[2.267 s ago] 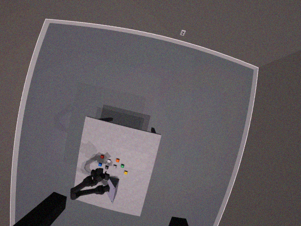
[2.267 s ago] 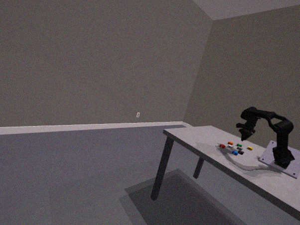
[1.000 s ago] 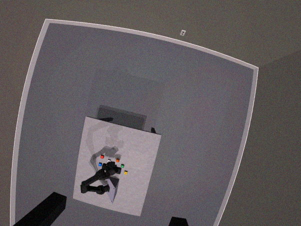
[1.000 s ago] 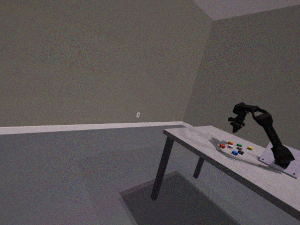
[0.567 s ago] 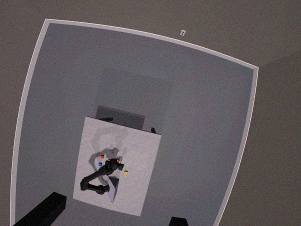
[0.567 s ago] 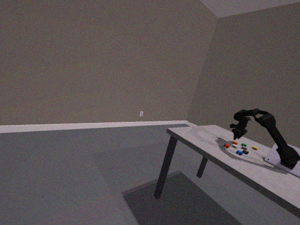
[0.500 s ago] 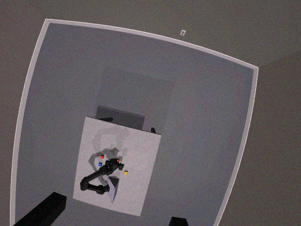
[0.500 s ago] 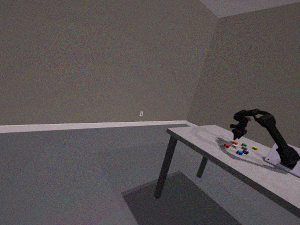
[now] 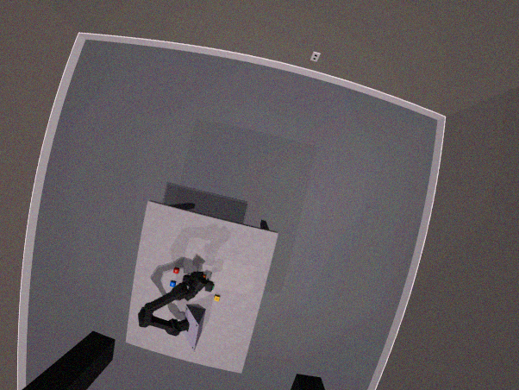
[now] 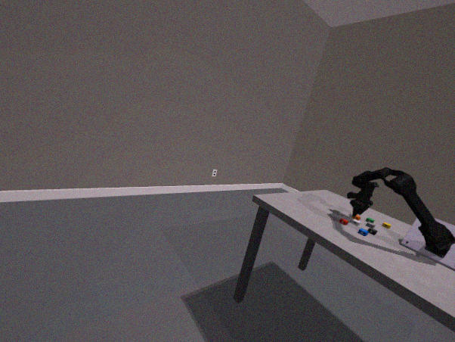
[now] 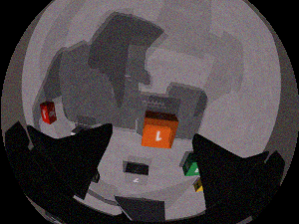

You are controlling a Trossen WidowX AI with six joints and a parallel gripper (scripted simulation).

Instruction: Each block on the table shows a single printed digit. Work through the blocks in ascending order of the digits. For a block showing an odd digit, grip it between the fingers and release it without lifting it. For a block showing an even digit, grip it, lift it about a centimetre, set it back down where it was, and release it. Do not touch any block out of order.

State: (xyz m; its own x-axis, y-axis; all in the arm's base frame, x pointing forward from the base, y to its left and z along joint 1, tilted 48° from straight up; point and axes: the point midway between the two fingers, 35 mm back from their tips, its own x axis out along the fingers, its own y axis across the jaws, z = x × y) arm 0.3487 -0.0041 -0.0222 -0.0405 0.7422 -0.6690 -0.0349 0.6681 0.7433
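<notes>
Now: gripper tip 1 cm to the left of the orange block and 1 cm above it. The rest, counted from my gripper tip: yellow block: 13 cm to the right, 12 cm behind, 1 cm below; then dark block: 13 cm behind, 10 cm to the left, 1 cm below; then green block: 7 cm to the right, 5 cm behind, 1 cm below.
</notes>
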